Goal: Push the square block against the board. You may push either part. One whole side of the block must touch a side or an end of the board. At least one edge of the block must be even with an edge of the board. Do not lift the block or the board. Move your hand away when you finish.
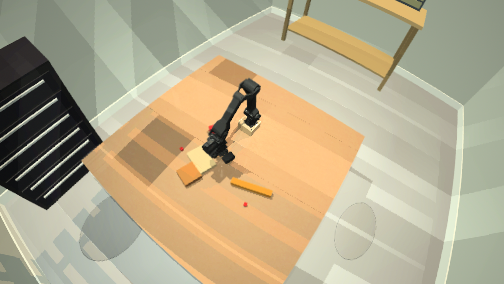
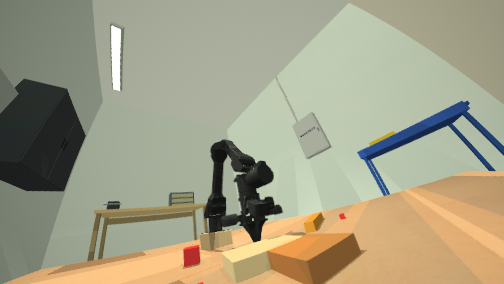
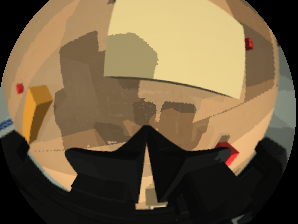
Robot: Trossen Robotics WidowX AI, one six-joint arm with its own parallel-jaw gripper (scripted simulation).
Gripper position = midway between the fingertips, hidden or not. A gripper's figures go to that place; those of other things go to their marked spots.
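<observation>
My gripper (image 3: 146, 128), 100 mm from the lens. Long thin orange board (image 3: 37, 102), 160 mm from the lens.
</observation>
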